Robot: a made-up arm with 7 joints.
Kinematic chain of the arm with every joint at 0, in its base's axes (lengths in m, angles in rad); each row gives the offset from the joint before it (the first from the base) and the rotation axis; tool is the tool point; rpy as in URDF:
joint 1: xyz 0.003 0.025 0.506 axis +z
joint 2: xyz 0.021 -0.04 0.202 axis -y
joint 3: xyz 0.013 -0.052 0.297 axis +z
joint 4: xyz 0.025 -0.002 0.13 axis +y
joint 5: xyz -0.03 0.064 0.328 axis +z
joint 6: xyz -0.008 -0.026 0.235 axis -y
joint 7: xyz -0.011 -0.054 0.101 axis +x
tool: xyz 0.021 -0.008 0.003 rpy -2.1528 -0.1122 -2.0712
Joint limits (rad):
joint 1: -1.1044..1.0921
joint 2: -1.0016..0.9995
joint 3: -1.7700..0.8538
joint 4: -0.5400..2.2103
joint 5: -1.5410..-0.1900
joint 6: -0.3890..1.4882
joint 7: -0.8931..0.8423
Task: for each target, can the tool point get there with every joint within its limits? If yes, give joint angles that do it. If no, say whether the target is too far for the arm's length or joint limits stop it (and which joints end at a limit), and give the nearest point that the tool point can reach.
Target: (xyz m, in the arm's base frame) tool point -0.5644 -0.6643 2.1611
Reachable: no: too far | nearest point -0.3653 -0.4225 1.6653 | short by 0.586 m
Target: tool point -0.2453 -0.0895 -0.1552
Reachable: no: joint limits stop it (at a limit: joint 1, joint 2, joint 4, joint 5, joint 6, joint 7) | nearest point -0.0474 -0.3913 0.2619 | short by 0.552 m
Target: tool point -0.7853 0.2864 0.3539
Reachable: no: joint limits stop it (at a limit: joint 2, joint 4, joint 6) | nearest point -0.8632 0.3122 0.8112 | short by 0.465 m
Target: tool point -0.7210 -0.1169 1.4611
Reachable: yes | joints 0.1825 0.7009 0.4156 0.0855 -1.1990 1.0232 -0.6504
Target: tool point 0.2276 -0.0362 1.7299
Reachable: yes | joints -0.0239 -0.4825 -0.0379 -0.3239 -0.6004 0.6664 0.2747
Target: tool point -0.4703 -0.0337 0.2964
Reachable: no: joint limits stop it (at a limit: joint 1, joint 2, joint 3, joint 4, joint 5, joint 6) | nearest point -0.5965 -0.1827 0.6229 | short by 0.380 m
